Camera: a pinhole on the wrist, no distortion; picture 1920 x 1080 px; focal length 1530.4 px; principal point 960.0 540.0 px. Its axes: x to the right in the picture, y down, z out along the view. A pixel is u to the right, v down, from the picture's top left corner.
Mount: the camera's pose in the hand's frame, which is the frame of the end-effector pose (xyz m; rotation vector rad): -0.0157 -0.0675 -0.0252 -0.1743 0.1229 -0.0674
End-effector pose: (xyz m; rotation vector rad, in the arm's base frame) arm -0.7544 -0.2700 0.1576 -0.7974 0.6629 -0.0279
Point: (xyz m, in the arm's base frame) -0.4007 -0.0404 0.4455
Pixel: 1032 162
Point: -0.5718 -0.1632 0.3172
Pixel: 1041 263
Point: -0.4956 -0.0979 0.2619
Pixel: 1286 581
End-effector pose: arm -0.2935 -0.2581 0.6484 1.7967 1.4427 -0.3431
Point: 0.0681 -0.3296 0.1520
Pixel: 1830 894
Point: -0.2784 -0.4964 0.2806
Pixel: 1111 78
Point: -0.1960 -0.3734 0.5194
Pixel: 1054 1002
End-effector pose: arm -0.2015 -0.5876 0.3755 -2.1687 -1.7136 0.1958
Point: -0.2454 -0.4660 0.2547
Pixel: 1611 720
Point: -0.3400 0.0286 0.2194
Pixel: outside the picture
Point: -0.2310 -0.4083 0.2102
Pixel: 1747 756
